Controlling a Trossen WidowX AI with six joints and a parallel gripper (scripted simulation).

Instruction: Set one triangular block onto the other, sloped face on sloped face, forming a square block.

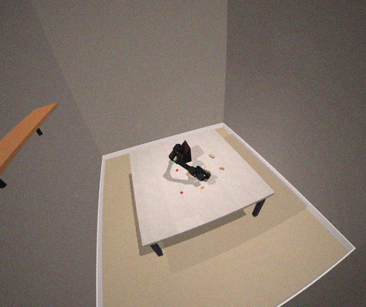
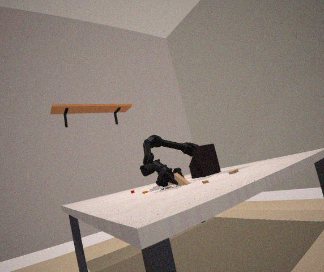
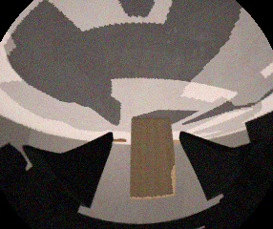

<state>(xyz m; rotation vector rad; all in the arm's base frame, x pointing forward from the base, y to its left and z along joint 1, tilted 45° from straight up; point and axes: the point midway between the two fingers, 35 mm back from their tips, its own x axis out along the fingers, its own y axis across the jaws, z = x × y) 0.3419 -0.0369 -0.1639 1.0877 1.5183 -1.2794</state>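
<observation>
Right now my gripper tip is 1 cm to the left of the triangular block and 1 cm below it. Also, from my gripper tip: orange piece: 15 cm ahead, 14 cm to the right, 1 cm below.
</observation>
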